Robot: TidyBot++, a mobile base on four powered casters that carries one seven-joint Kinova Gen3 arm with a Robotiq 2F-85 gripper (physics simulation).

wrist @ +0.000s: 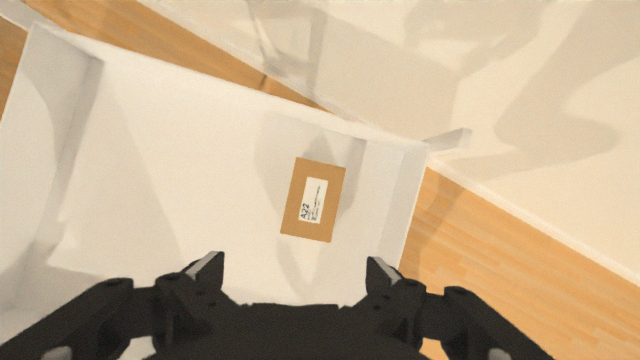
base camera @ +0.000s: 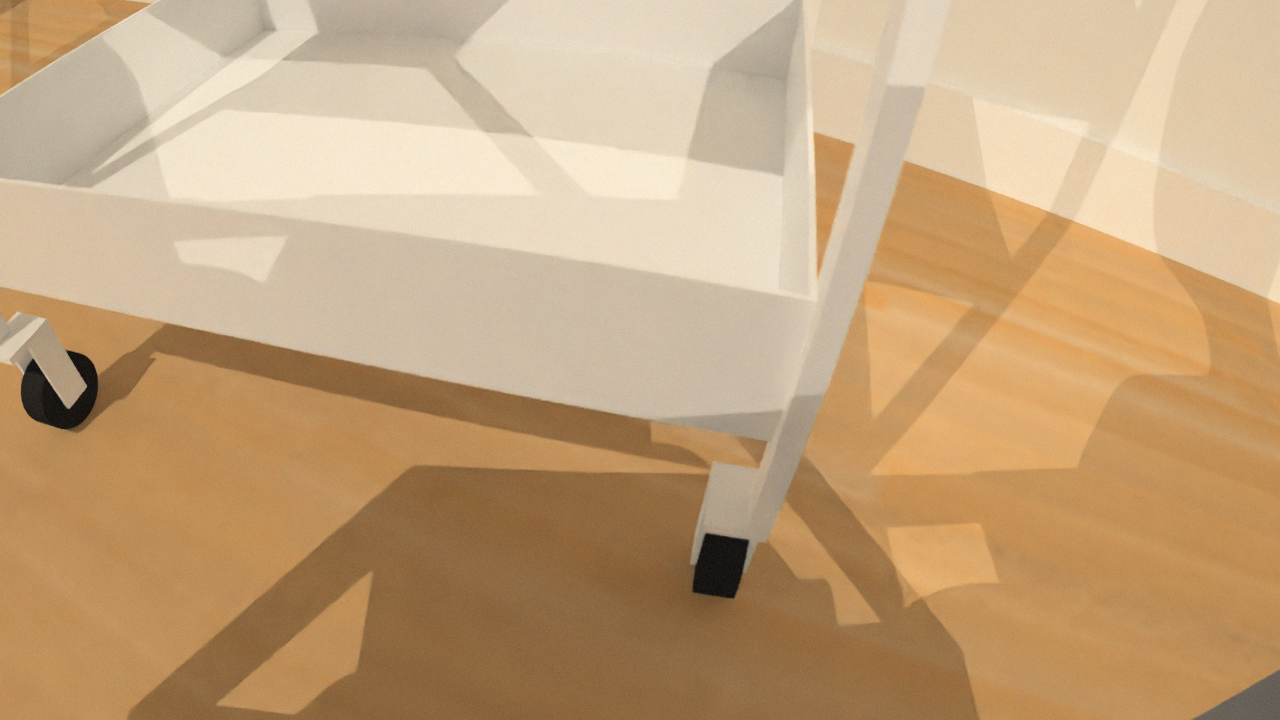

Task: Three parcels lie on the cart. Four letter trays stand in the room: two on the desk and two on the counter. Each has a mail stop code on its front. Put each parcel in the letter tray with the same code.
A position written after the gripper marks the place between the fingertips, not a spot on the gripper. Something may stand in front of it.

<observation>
In view: the gripper (wrist: 296, 269) and a white cart (base camera: 617, 212).
The white cart also shows in the wrist view (wrist: 127, 166).
</observation>
